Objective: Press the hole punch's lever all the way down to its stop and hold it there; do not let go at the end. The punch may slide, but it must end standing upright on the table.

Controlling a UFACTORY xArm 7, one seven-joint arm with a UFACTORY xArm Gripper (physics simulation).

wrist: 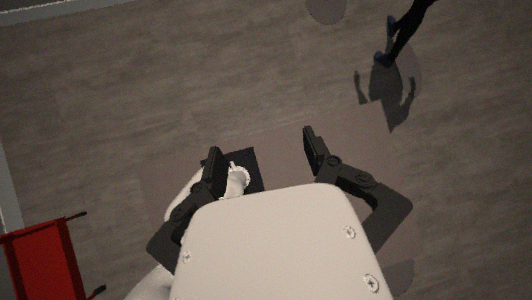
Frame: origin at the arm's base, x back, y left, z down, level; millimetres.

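Seen in the pictures: gripper, fingertip midpoint: point(262, 146).
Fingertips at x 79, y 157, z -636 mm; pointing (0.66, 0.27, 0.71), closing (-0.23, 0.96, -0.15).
A point is followed by its place in that frame.
My gripper point(262, 146) {x 79, y 157, z -636 mm} is open and empty, with its two dark fingers wide apart in the wrist view. The hole punch and its lever do not show in this view, so I cannot tell where the gripper is relative to them. The pale gripper housing point(280, 240) {x 33, y 142, z -720 mm} hides the lower middle of the view.
Pale rounded parts, which look like the arm, show behind the left finger near a black square plate point(257, 170) {x -7, y 109, z -1 mm}. A faint reddish-brown flat area point(365, 145) {x -149, y 722, z 47 mm} lies below. A red framed object point(42, 265) is at the lower left. A person's dark legs point(409, 27) are at the upper right.
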